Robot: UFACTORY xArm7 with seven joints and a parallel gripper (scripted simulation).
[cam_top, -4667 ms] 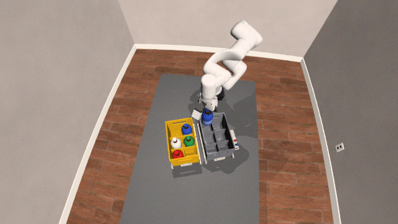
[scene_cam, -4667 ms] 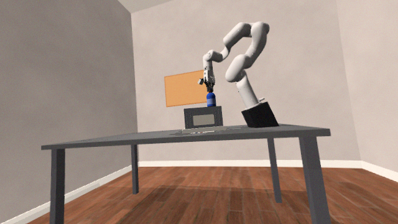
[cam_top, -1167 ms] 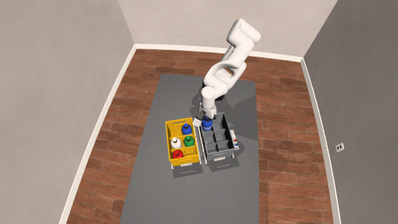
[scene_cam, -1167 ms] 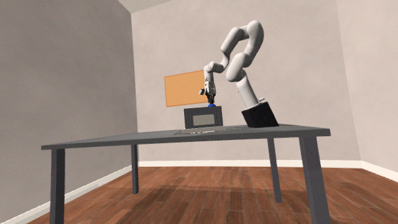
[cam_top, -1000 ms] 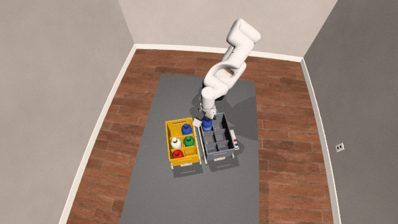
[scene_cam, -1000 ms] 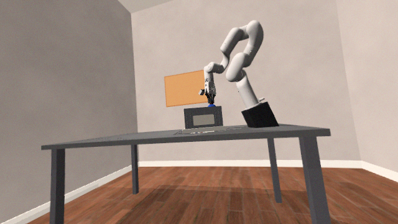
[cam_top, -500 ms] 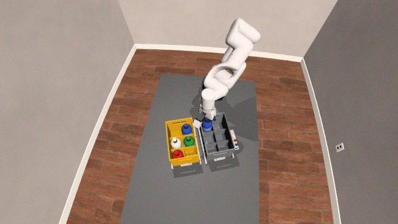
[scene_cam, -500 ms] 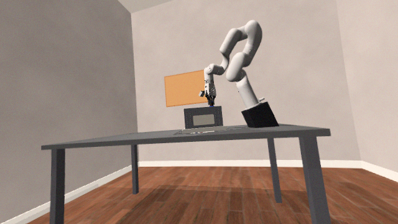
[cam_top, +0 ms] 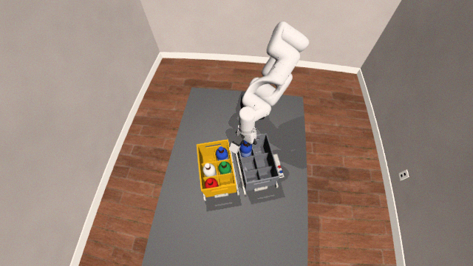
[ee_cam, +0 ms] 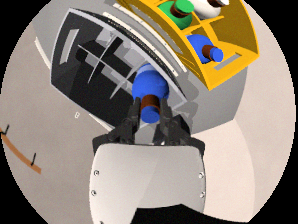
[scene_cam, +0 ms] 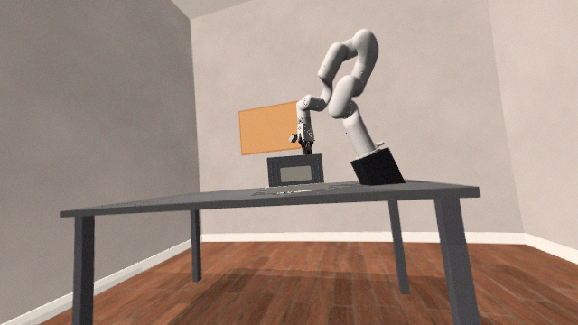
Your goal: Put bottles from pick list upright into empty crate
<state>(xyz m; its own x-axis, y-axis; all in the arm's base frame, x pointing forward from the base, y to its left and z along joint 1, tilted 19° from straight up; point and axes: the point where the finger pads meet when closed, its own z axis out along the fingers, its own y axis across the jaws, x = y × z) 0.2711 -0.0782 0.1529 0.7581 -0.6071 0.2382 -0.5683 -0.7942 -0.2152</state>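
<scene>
Now: hand 80 mm short of the grey crate, 60 mm to the right of it and 130 mm above it. Also, from my hand: yellow crate 110 mm ahead, 170 mm to the right, 130 mm below; white bottle 110 mm ahead, 220 mm to the right, 120 mm below; green bottle 100 mm ahead, 130 mm to the right, 120 mm below.
</scene>
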